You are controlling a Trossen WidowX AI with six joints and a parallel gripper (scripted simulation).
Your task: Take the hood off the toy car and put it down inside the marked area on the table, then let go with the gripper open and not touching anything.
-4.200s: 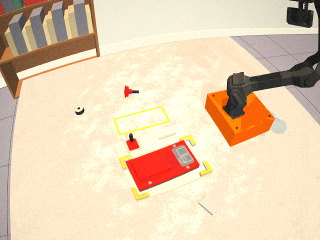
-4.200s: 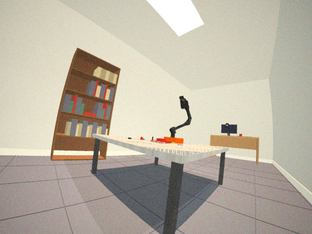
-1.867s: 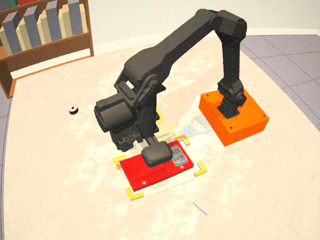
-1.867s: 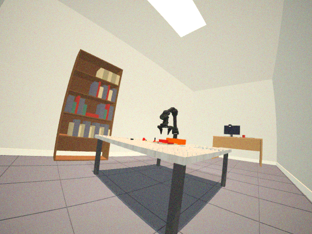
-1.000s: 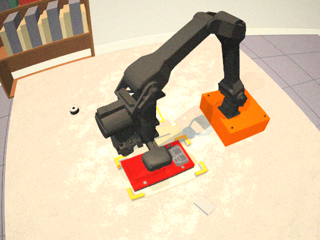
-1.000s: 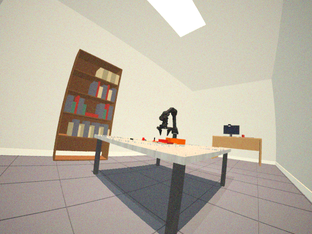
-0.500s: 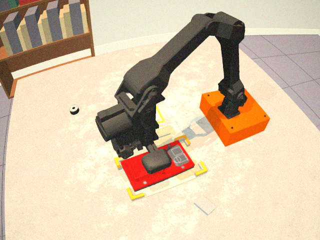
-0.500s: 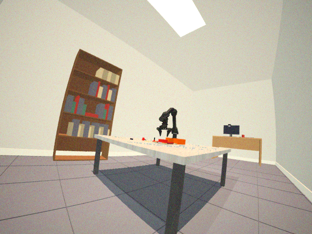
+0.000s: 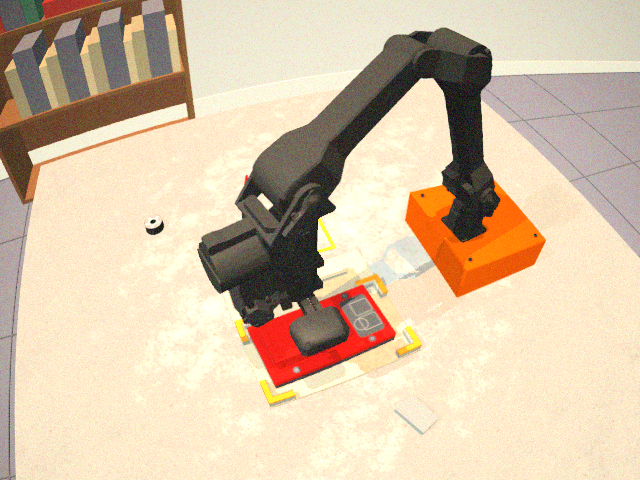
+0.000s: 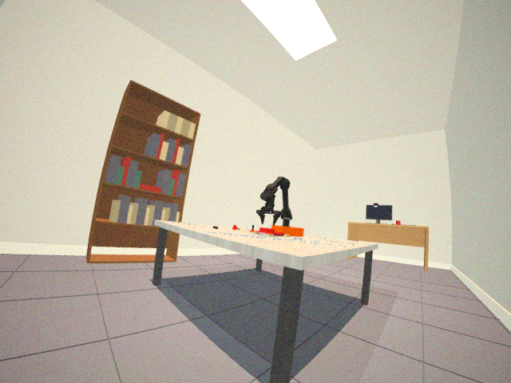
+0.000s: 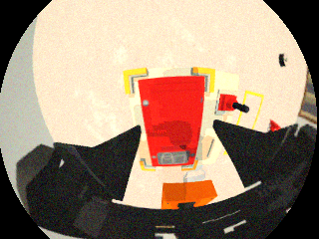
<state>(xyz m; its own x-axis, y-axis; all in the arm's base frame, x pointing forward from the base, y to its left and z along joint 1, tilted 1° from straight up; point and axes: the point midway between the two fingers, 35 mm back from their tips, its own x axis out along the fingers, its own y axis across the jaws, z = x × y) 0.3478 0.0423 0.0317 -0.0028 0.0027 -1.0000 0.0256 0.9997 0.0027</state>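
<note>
My gripper tip is 3 cm above the red hood. Also, from my gripper tip: wheel 37 cm to the right, 14 cm ahead, 6 cm below.
</note>
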